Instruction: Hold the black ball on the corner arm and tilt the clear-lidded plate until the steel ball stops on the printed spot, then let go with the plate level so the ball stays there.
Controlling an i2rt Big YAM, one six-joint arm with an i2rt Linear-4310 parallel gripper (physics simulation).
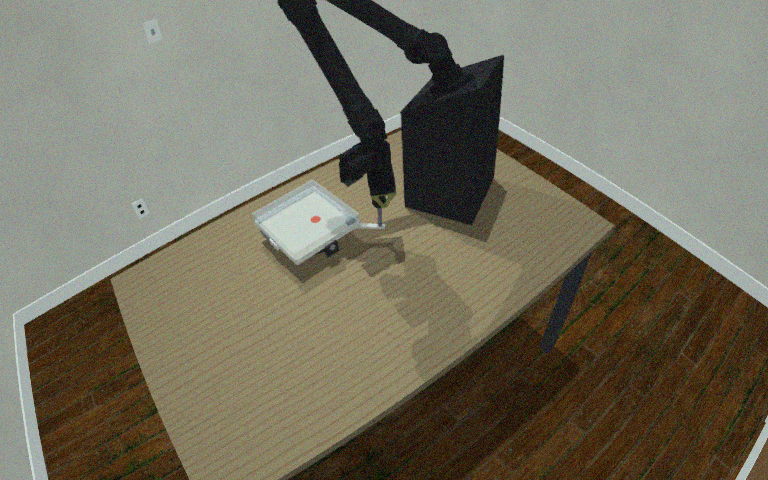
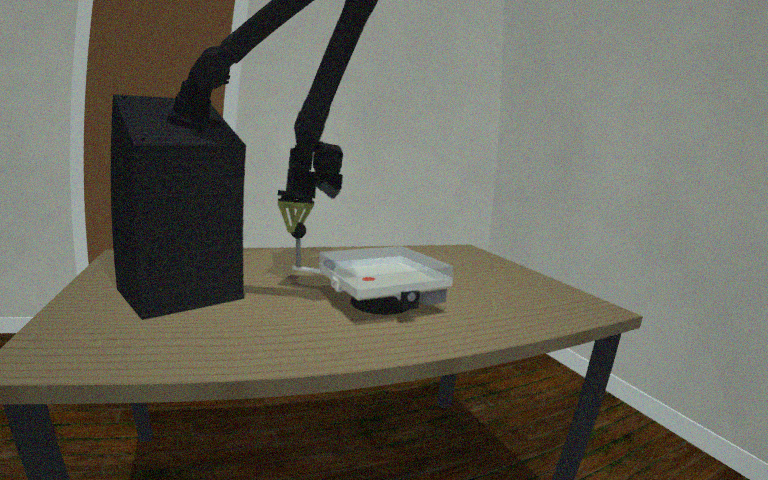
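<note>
The white clear-lidded plate (image 1: 294,249) (image 2: 385,292) looks close to level; a slight tilt is hard to judge. The red printed spot (image 1: 315,219) (image 2: 368,278) shows on its floor. The steel ball (image 1: 350,220) (image 2: 329,264) appears as a blurred grey-blue shape in the corner nearest the corner arm (image 1: 369,225) (image 2: 309,270), away from the spot. The black ball (image 2: 299,230) tops the thin upright post at that arm's end. My gripper (image 1: 382,201) (image 2: 293,227) points down and is shut on the black ball; its fingers partly hide the ball.
A dark round base (image 2: 378,305) supports the plate on the wooden table (image 1: 226,339) (image 2: 509,322). The tall black pedestal (image 1: 447,152) (image 2: 178,226) carrying the robot arm stands beside the corner arm. Walls rise beyond the table.
</note>
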